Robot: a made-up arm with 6 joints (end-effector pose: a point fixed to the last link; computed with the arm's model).
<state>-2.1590 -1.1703 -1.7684 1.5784 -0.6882 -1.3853</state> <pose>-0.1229 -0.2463 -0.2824 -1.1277 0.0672 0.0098</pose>
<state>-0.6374 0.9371 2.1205 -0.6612 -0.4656 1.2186</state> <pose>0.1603 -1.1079 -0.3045 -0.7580 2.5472 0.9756</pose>
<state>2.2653 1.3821 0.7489 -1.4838 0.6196 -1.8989</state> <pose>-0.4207 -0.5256 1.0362 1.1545 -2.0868 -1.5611</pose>
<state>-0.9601 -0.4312 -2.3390 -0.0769 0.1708 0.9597</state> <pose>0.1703 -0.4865 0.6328 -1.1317 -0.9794 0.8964</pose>
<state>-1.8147 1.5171 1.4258 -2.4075 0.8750 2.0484</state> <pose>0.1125 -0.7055 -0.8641 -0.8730 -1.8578 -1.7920</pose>
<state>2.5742 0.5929 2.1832 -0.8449 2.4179 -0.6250</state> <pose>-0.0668 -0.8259 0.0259 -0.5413 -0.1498 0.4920</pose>
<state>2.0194 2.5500 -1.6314 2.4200 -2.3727 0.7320</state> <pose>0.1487 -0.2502 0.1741 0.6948 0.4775 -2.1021</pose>
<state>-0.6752 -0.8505 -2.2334 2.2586 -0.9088 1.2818</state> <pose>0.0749 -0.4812 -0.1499 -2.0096 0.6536 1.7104</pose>
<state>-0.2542 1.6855 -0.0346 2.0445 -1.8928 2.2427</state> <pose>0.1141 -0.4790 -0.1078 -0.2652 0.1818 -2.1928</pose>
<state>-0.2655 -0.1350 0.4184 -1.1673 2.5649 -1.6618</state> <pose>-0.1341 -0.6921 -0.0663 -0.0800 0.6823 -0.3910</pose>
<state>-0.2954 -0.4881 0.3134 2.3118 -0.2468 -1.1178</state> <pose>-0.5260 0.0652 0.2817 0.2752 0.5273 0.4238</pose>
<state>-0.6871 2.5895 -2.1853 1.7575 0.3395 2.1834</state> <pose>-0.1411 -0.4031 0.1236 1.8576 1.9479 -0.2729</pose>
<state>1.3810 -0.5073 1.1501 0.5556 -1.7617 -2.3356</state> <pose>0.3536 -0.7142 -0.2812 -0.1668 -0.6936 2.5056</pose>
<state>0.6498 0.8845 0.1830 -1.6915 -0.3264 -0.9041</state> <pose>0.6976 -1.1751 0.4356 0.4595 -0.4745 -2.0228</pose>
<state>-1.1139 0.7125 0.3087 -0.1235 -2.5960 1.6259</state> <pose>-0.0057 -0.6696 -0.3557 -0.4363 1.2861 -0.2059</pose>
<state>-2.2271 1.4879 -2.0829 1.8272 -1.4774 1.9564</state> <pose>0.0474 -0.3114 -0.0447 0.6334 -1.1291 1.1849</pose>
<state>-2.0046 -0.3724 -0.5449 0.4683 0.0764 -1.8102</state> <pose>-0.0460 -0.4397 -0.4289 -1.2506 0.9992 -1.1242</pose>
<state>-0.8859 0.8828 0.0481 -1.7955 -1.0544 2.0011</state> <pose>0.1595 -1.1391 -0.3256 -0.0192 0.9169 0.0481</pose>
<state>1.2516 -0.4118 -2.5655 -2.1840 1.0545 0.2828</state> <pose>-0.2143 -1.0795 -0.1460 -0.6839 2.3005 0.0369</pose>
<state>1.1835 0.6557 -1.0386 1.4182 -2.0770 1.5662</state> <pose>0.0379 -0.3699 0.2267 -1.0769 -2.0626 1.2961</pose>
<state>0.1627 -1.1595 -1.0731 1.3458 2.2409 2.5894</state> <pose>-0.0032 -0.2900 -0.1876 -0.4865 -1.1267 -1.1969</pose>
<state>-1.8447 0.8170 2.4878 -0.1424 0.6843 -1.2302</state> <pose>-0.0863 -0.8942 0.3905 0.9667 -1.7367 -1.3640</pose>
